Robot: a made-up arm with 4 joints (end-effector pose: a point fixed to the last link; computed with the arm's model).
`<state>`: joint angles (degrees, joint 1 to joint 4).
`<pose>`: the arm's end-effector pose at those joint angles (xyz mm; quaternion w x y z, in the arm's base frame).
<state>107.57 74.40 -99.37 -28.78</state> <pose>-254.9 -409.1 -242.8 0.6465 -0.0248 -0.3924 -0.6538</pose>
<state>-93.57 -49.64 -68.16 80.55</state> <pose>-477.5 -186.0 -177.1 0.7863 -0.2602 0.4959 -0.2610</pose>
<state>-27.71 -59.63 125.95 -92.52</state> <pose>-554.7 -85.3 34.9 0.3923 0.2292 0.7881 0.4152</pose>
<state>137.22 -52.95 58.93 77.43</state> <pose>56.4 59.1 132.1 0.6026 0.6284 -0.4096 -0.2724</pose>
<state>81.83 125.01 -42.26 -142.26</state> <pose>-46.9 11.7 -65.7 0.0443 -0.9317 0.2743 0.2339</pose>
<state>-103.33 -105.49 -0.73 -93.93</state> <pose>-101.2 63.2 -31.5 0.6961 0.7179 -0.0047 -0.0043</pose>
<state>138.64 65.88 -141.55 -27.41</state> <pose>-384.4 -493.9 48.6 0.3038 -0.1269 -0.7242 -0.6059</pose>
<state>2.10 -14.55 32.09 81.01</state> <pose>21.2 -151.1 30.4 0.6327 -0.7234 -0.1472 0.2339</pose>
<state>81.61 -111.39 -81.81 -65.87</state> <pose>-76.7 346.9 231.0 0.3365 -0.6768 -0.5057 0.4159</pose>
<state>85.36 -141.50 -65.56 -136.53</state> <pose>-52.4 180.2 -127.9 0.5928 -0.5962 0.0160 0.5412</pose>
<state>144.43 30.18 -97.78 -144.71</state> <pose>-157.4 65.0 203.4 0.6344 0.1727 -0.5815 0.4790</pose>
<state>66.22 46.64 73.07 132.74</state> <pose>-46.7 141.4 18.9 0.1922 -0.7802 -0.4969 0.3279</pose>
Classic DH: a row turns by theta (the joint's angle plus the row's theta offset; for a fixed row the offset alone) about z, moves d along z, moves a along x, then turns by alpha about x. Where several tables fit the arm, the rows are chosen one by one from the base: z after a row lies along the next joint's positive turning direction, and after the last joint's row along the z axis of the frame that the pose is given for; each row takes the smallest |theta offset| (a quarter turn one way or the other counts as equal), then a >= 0, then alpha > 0; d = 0 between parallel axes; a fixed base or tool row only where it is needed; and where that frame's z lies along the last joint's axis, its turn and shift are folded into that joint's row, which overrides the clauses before.
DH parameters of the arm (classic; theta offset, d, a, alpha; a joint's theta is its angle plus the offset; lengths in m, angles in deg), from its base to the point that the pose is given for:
base (fixed): -90 0.076 0 90
joint 1: -27.44 0 -0.1172 180
joint 2: -27.44 -0.277 0.069 90
joint 3: 0 -0.167 0.033 90
joint 4: 0 -0.173 0.041 -90
tool (fixed): 90 -0.249 0 0

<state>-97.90 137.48 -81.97 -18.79</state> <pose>-244.5 -274.2 604.7 0.4552 -0.6022 -0.6227 -0.2059</pose>
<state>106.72 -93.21 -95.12 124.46</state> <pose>-506.7 228.0 -122.1 0.6425 0.2063 0.4517 0.5836</pose>
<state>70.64 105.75 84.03 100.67</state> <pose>9.6 193.1 -27.1 0.6247 -0.4023 -0.6201 0.2519</pose>
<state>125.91 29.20 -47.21 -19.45</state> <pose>-151.2 -407.9 195.6 0.7158 -0.5721 -0.3399 -0.2117</pose>
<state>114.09 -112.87 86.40 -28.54</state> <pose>-316.0 230.2 313.7 0.1167 0.7196 -0.5413 0.4191</pose>
